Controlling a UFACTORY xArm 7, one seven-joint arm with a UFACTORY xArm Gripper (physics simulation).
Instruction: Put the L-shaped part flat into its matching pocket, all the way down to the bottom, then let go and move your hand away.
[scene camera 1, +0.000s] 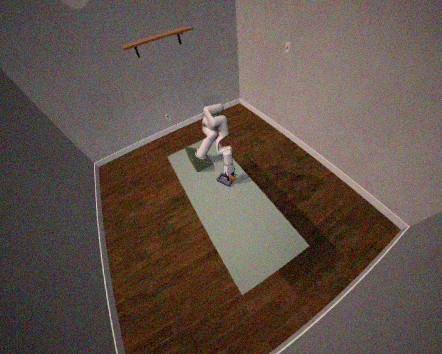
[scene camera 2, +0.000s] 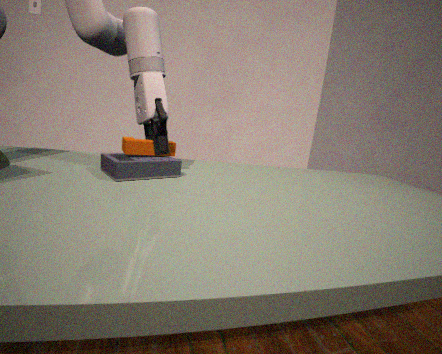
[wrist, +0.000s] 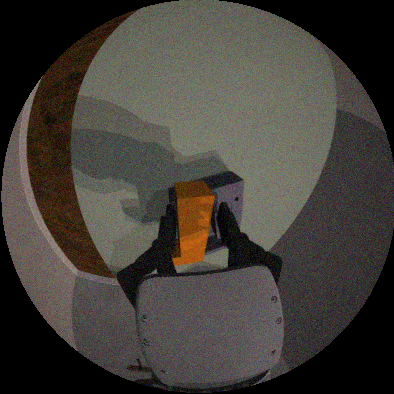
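Seen in the pictures: gripper, fingertip midpoint: (scene camera 1: 230, 178) (scene camera 2: 158, 154) (wrist: 196, 210); arm's base at its link origin: (scene camera 1: 200, 156).
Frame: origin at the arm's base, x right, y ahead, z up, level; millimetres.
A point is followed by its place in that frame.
The orange L-shaped part (scene camera 1: 232, 177) @[x -108, y 424, z -16 mm] (scene camera 2: 136, 146) @[x -80, y 359, z -27 mm] (wrist: 194, 227) @[x -104, y 409, z -16 mm] is between the fingers of my gripper (scene camera 2: 160, 149) @[x -94, y 407, z -43 mm] (wrist: 196, 210) @[x -94, y 407, z -43 mm], which is shut on it with the fingers fairly wide apart. The part is at the top of the purple-grey pocket block (scene camera 1: 223, 181) @[x -26, y 390, z -46 mm] (scene camera 2: 150, 169) @[x -16, y 388, z -61 mm] (wrist: 233, 192) @[x -52, y 435, z -46 mm]. In scene camera 2 nearly all its side shows above the block's rim, slightly tilted, with the left end higher. Whether it touches the rim is hard to tell. The part and fingers hide most of the pocket in the wrist view.
The block stands on the pale green table top (scene camera 1: 240, 230) @[x 120, y 848, z -82 mm] (scene camera 2: 250, 225) @[x 200, y 510, z -82 mm] (wrist: 225, 90) @[x -82, y 553, z -82 mm]. The arm's base stands on a dark green plate (scene camera 1: 205, 165) @[x 12, y 111, z -43 mm] behind it. A wooden wall rail (scene camera 1: 157, 38) is far off on the back wall.
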